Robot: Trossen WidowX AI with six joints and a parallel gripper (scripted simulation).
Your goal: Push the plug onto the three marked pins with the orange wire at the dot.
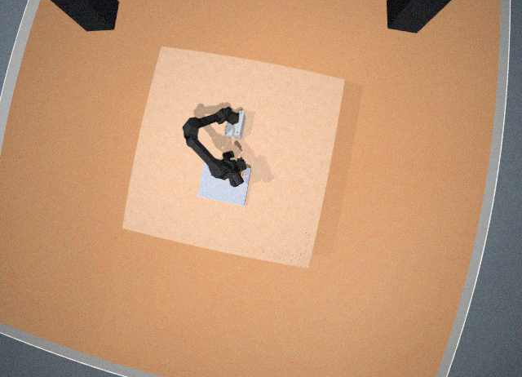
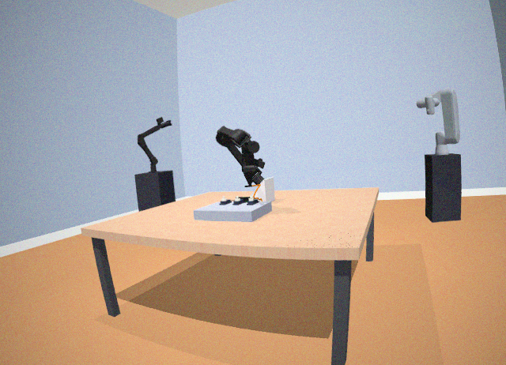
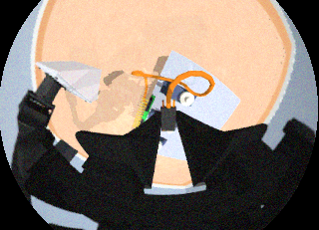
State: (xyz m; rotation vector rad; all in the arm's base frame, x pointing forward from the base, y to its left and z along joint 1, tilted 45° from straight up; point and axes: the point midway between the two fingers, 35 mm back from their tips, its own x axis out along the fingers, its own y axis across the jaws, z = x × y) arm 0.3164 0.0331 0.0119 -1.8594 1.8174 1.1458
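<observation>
Now: the green band 3 cm behind my gripper tip, 5 cm to the right of it and 6 cm below it. Round my gripper tip: pale grey holder (12 cm ahead, 7 cm to the right, 11 cm below).
</observation>
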